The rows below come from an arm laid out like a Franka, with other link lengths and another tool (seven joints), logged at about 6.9 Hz.
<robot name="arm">
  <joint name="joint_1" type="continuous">
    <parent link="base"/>
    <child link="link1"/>
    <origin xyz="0 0 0.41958"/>
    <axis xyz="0 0 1"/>
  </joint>
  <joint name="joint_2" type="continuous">
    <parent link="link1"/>
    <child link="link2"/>
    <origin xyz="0 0 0"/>
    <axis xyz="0 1 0"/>
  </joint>
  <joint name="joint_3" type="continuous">
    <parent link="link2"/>
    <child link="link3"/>
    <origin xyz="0 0 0.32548"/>
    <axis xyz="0 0 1"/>
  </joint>
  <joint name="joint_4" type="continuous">
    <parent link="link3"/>
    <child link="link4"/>
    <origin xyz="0.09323 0 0"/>
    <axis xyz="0 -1 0"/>
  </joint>
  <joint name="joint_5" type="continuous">
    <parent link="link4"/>
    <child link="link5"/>
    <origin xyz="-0.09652 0 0.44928"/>
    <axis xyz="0 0 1"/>
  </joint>
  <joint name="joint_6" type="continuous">
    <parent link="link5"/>
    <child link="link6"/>
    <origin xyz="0 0 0"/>
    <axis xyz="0 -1 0"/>
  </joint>
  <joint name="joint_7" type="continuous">
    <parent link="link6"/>
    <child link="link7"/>
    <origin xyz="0.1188 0 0"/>
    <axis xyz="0 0 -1"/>
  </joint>
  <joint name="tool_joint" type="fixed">
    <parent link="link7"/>
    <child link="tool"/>
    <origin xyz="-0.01 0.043 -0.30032" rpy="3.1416 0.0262 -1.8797"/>
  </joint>
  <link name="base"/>
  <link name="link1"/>
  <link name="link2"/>
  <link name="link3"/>
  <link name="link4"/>
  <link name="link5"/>
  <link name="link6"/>
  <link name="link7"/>
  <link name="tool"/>
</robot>
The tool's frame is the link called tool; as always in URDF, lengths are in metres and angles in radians. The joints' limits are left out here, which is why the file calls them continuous.
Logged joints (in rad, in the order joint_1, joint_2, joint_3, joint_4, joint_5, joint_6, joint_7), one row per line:
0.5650 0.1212 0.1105 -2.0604 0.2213 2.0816 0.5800
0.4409 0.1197 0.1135 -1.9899 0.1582 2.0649 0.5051
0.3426 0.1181 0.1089 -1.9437 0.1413 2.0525 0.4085
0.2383 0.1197 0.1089 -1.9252 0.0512 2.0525 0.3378
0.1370 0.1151 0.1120 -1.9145 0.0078 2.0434 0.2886
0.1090 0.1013 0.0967 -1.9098 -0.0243 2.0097 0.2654
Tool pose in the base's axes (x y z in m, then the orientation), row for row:
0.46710 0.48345 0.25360 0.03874 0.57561 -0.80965 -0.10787
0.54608 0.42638 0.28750 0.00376 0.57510 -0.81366 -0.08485
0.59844 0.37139 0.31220 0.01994 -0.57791 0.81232 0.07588
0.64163 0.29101 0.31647 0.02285 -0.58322 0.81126 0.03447
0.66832 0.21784 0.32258 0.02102 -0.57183 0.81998 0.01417
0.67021 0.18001 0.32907 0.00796 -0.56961 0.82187 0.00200
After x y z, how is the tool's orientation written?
As a quaternion, w x y z.
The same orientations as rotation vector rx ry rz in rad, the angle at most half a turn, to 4 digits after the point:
1.7651 -2.4827 -0.3308
1.8024 -2.5501 -0.2659
-1.7929 2.5201 0.2354
-1.8061 2.5122 0.1067
-1.7728 2.5421 0.0439
-1.7805 2.5690 0.0063

